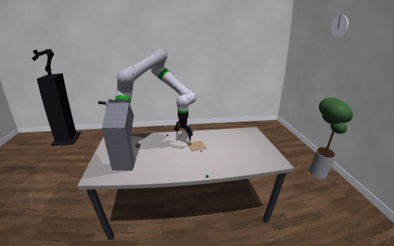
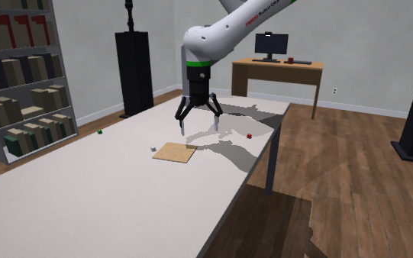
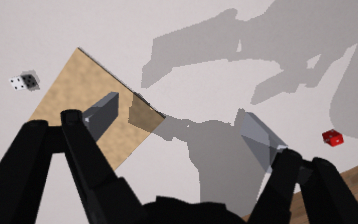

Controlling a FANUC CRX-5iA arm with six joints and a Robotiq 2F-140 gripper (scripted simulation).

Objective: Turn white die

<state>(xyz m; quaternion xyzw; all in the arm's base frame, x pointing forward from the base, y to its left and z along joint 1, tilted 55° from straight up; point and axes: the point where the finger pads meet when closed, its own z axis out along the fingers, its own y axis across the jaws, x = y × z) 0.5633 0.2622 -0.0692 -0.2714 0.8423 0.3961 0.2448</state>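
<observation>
My hand is 18 cm to the right of the red die, 13 cm past it and 5 cm above it. Also, from my hand: white die: 15 cm to the right, 14 cm ahead, 5 cm below; tan mat: 12 cm ahead, 6 cm below, 5 cm to the right; green die: 49 cm to the right, 10 cm ahead, 5 cm below.
</observation>
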